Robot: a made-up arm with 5 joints.
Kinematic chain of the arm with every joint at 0, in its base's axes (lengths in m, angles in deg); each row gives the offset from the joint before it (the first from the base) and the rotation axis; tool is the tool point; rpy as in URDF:
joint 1: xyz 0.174 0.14 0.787 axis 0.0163 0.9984 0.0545
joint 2: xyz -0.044 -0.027 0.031 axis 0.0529 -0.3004 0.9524
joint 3: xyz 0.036 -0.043 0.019 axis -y
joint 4: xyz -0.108 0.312 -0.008 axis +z
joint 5: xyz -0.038 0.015 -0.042 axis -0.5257 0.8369 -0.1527
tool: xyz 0.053 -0.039 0.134 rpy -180 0 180
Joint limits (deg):
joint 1: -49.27..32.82
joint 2: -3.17..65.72
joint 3: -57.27..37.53
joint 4: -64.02..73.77
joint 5: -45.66..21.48
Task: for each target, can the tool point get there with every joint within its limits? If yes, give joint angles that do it. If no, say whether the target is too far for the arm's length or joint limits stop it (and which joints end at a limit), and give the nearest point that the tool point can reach.
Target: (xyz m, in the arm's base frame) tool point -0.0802 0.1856 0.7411
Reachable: yes | joints -31.28 54.66 0.30 53.62 -35.75
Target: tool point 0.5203 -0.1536 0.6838
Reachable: no: joint limits stop it (at a limit: joint 1, joint 2, joint 3, joint 5) | nearest point 0.0506 0.0988 0.5565 | short by 0.548 m
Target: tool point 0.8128 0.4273 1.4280
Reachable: no: too far | nearest point 0.2674 0.3913 1.0351 | short by 0.673 m
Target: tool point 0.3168 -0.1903 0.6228
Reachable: no: joint limits stop it (at a limit: joint 1, joint 2, joint 3, joint 5) | nearest point 0.0515 0.0975 0.5493 | short by 0.398 m
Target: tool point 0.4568 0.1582 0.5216
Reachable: no: joint limits stop it (at a limit: joint 1, joint 2, joint 3, joint 5) | nearest point 0.0523 0.0958 0.5309 | short by 0.409 m
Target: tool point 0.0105 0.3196 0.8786
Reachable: yes | joints -32.33 5.19 -23.65 32.42 -26.19
